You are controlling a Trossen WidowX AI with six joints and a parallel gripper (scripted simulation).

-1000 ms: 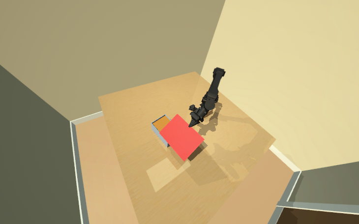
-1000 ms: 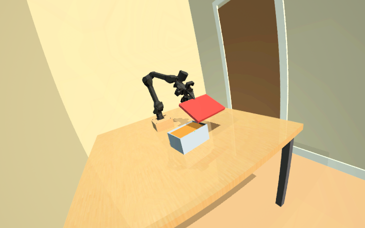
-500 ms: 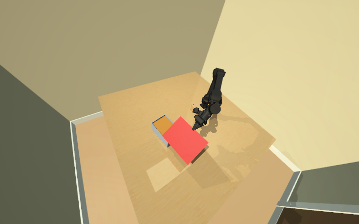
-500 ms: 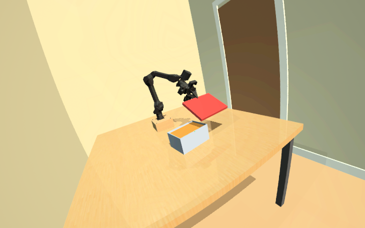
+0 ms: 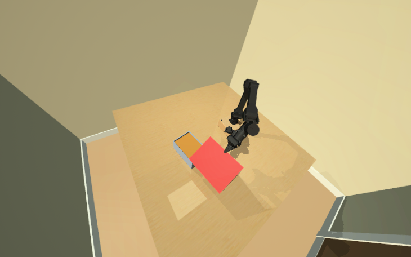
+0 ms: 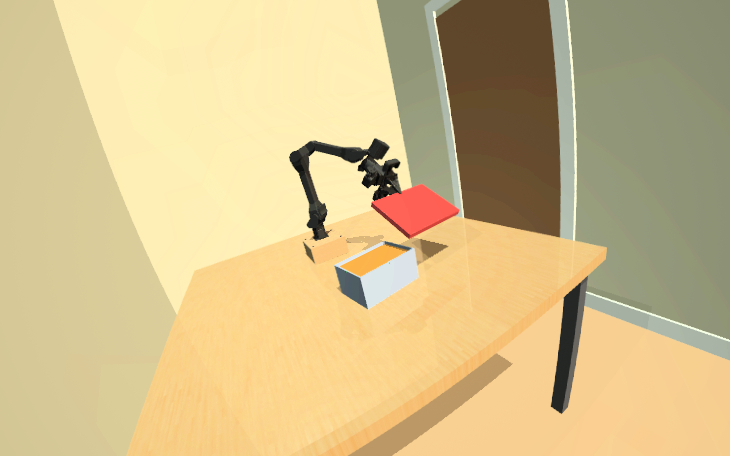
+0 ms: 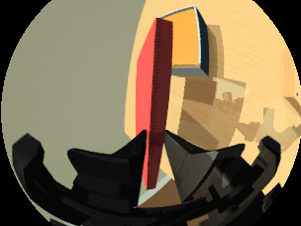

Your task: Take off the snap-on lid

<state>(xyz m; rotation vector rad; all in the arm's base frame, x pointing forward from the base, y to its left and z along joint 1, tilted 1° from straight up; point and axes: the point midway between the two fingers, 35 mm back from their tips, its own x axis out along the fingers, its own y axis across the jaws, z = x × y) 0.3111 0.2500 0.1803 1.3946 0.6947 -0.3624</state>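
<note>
My gripper tip is now 70 mm short of the red lid, 40 mm above it and 20 mm to the right of it. Round my gripper tip: grey storage box 190 mm to the right, 180 mm below, 120 mm ahead.
</note>
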